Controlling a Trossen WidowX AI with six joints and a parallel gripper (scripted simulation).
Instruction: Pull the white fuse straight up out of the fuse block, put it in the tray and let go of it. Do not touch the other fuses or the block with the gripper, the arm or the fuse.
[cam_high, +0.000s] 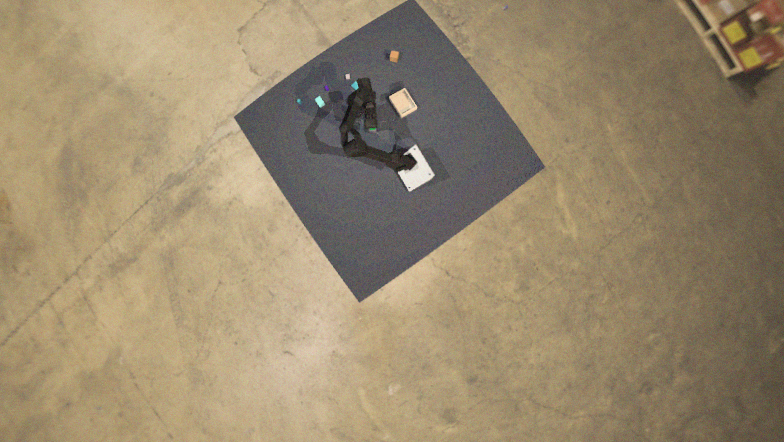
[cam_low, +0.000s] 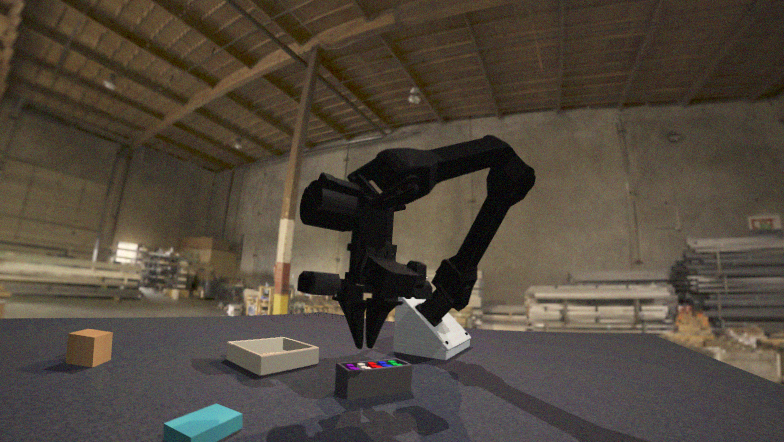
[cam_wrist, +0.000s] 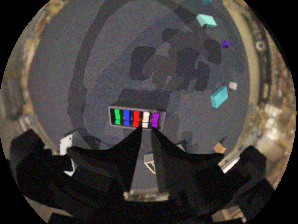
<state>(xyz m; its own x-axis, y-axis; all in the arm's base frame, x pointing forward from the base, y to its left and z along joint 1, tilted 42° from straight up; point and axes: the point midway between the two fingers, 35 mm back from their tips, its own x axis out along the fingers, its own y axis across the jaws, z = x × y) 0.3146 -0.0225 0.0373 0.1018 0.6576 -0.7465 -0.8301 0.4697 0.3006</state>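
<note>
My gripper tip is 4 cm above the white fuse. From my gripper tip the other things lie so: beige tray 2 cm behind, 19 cm to the right, 6 cm below.
</note>
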